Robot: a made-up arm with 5 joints.
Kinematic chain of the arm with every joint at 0, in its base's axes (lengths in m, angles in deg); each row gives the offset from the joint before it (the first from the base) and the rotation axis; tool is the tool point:
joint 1: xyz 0 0 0.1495 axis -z
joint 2: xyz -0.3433 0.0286 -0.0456 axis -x
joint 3: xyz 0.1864 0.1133 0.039 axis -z
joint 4: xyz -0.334 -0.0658 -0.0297 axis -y
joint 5: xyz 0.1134 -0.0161 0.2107 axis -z
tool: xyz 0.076 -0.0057 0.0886
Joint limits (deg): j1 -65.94..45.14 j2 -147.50..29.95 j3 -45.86..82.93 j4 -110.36..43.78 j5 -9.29..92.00
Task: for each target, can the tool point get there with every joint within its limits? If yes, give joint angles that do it. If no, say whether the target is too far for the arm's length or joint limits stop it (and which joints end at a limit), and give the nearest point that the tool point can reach.
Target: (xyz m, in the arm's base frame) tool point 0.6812 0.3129 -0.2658
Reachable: no: joint limits stop it (at a limit: joint 1, joint 3, joint 4) | nearest point 0.0842 0.2801 -0.0213 | short by 0.646 m
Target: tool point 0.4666 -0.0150 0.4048
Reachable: no: joint limits stop it (at a limit: joint 1, joint 3) | nearest point 0.1407 -0.2250 0.2664 | short by 0.412 m
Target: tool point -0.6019 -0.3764 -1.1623
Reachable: no: too far | nearest point -0.3292 -0.2059 -0.3342 | short by 0.888 m
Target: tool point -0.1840 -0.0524 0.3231
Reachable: yes | joints 15.63 -12.02 -33.45 -22.53 83.48
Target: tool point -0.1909 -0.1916 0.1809
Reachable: yes | joints -14.89 -85.54 45.58 -30.67 1.38
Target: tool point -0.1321 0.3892 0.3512
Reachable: yes | joints 34.47 7.74 71.19 -10.43 46.34
